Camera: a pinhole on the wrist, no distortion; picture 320 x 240 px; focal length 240.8 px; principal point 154.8 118.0 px. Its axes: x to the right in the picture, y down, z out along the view. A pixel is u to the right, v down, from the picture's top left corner.
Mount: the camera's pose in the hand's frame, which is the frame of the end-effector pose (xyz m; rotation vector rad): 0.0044 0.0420 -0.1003 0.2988 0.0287 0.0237
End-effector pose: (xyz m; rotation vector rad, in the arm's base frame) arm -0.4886 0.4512 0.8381 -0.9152 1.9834 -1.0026
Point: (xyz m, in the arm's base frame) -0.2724 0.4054 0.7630
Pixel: 110 151
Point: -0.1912 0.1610 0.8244
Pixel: 191 72
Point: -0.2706 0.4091 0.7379
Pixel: 113 168
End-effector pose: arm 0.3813 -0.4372 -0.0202 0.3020 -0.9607 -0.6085
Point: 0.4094 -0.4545 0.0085
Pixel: 238 109
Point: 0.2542 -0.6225 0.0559
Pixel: 232 22
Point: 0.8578 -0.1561 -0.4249
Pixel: behind the camera
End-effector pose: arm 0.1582 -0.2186 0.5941 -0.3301 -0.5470 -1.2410
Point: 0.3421 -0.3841 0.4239
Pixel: behind the camera
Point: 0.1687 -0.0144 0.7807
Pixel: 105 224
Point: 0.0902 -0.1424 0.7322
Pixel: 145 124
